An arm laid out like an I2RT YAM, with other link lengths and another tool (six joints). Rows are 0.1 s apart.
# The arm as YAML. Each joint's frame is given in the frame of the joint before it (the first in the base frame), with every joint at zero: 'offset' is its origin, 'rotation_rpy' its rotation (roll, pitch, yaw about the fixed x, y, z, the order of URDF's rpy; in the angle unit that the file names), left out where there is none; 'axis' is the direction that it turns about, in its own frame. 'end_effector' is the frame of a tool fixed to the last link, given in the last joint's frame.
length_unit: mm
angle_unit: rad
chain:
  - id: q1
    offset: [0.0, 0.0, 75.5]
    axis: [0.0, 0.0, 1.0]
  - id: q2
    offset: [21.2, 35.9, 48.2]
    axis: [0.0, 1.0, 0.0]
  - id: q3
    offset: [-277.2, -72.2, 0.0]
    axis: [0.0, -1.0, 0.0]
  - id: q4
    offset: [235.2, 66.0, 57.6]
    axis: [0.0, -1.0, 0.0]
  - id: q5
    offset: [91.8, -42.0, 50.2]
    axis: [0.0, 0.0, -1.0]
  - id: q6
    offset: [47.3, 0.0, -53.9]
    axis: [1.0, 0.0, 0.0]
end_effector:
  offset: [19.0, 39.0, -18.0]
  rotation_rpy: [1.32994, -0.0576, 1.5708]
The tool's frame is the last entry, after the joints.
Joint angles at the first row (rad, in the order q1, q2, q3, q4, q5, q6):
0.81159, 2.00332, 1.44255, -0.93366, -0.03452, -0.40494
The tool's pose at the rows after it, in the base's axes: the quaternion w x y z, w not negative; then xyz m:
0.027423 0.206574 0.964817 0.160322 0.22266 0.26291 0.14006
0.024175 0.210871 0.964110 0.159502 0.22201 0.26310 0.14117
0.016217 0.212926 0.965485 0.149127 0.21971 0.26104 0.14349
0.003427 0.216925 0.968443 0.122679 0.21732 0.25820 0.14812
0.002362 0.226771 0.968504 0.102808 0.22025 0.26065 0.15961
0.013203 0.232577 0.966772 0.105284 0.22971 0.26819 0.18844
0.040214 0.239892 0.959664 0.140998 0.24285 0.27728 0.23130
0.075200 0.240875 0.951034 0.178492 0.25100 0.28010 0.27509
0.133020 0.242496 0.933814 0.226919 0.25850 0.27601 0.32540
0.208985 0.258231 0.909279 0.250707 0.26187 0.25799 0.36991
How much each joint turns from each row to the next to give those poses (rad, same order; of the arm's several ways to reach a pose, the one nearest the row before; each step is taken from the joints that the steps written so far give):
-0.00001, -0.00001, 0.00036, -0.00038, -0.00649, 0.00991
0.00001, -0.00001, 0.00344, -0.00840, -0.00534, 0.00802
0.00001, 0.00192, 0.00956, -0.03396, -0.00305, 0.00154
-0.00002, 0.01603, 0.03661, -0.07971, 0.00496, 0.00341
0.00001, 0.02134, 0.07781, -0.09232, 0.01602, 0.01947
-0.00306, 0.01603, 0.14991, -0.11901, 0.01450, 0.01181
-0.00839, 0.00382, 0.19608, -0.10337, 0.00839, 0.01375
-0.00685, 0.00037, 0.19492, -0.09346, 0.02136, 0.00382
-0.01335, 0.00003, 0.23009, -0.08434, 0.04731, 0.00076
-0.02328, -0.00158, 0.21926, -0.09610, 0.10032, 0.01144

